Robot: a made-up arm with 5 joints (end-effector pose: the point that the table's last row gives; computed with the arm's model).
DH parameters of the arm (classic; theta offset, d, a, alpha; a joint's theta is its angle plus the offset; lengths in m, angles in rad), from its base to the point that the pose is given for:
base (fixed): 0.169 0 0.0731 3.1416
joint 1: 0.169 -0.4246 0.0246 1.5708
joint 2: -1.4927 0 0.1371 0
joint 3: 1.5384 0 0.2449 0
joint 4: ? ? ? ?
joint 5: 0 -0.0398 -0.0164 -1.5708
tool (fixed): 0 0.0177 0 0
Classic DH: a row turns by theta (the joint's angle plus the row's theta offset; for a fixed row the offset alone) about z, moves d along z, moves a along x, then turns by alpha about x.
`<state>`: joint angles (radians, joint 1 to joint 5).
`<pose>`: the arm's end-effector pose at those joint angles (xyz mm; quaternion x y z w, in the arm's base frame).
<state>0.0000 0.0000 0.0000 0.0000 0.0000</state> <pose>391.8 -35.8 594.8 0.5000 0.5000 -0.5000 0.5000</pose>
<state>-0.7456 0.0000 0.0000 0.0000 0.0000</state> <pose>339.6 193.9 594.8 0.2836 0.6478 -0.2835 0.6478</pose>
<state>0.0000 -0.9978 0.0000 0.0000 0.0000</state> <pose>113.7 -35.8 764.9 0.6783 0.1998 -0.1998 0.6783</pose>
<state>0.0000 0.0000 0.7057 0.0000 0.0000</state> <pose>345.6 -35.8 402.3 0.2964 0.6420 -0.6420 0.2964</pose>
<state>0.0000 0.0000 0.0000 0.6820 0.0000</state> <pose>411.1 -35.8 559.7 0.3040 0.6384 -0.6384 0.3040</pose>
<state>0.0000 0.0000 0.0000 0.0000 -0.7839</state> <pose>391.8 -42.2 577.5 0.6531 0.6531 -0.2711 0.2711</pose>
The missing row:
joint 4: 1.525 -0.0304 -0.0283 -1.5708
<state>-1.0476 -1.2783 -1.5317 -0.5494 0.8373</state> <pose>-81.0 -313.2 504.7 -0.8863 0.2777 -0.3706 0.0059</pose>
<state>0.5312 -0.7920 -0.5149 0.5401 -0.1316</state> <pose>54.3 -35.4 819.5 0.7278 0.1324 -0.3907 0.5478</pose>
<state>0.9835 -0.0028 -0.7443 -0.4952 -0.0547</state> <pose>138.5 -175.9 771.1 0.6811 -0.2121 -0.4128 0.5664</pose>
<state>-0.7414 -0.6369 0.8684 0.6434 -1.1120</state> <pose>276.0 127.3 455.9 0.2673 0.8462 -0.4605 0.0223</pose>
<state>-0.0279 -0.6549 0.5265 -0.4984 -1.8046</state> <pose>295.0 -23.8 589.0 0.6329 0.7024 0.2969 0.1340</pose>
